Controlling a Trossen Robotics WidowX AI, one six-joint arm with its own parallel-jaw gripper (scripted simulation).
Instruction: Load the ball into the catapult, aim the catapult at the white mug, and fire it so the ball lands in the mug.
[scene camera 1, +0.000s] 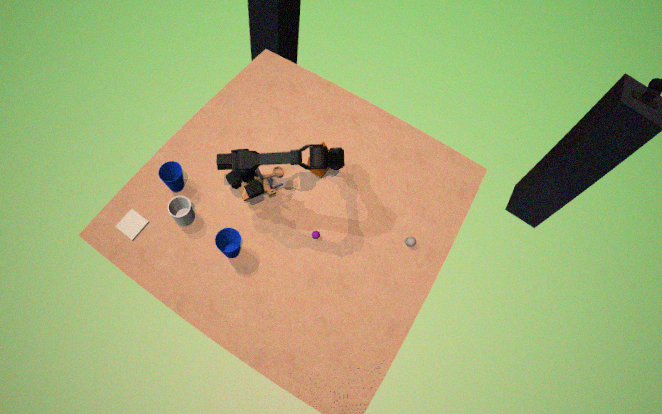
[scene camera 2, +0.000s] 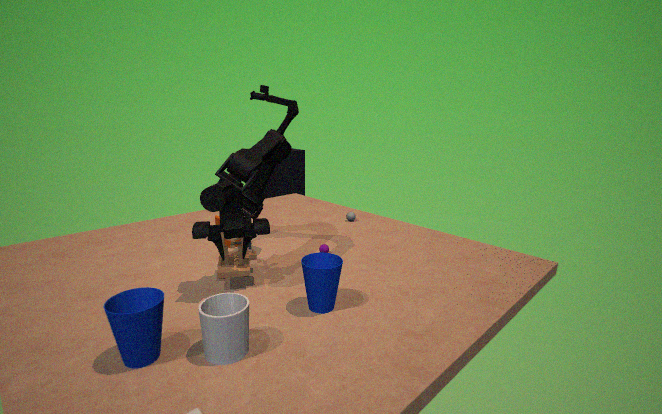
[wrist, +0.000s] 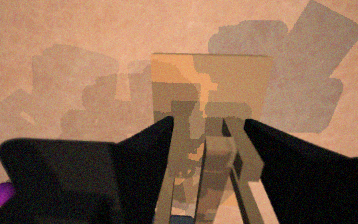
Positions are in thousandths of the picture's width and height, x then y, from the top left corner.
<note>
In view: the gripper (scene camera 2: 353, 627), a wooden catapult (scene camera 2: 354, 641) and a white mug (scene camera 2: 339, 769).
The wooden catapult is seen too in the wrist view (wrist: 591, 708). The gripper is seen too in the wrist view (wrist: 582, 556). The wrist view misses the white mug: it is out of frame.
</note>
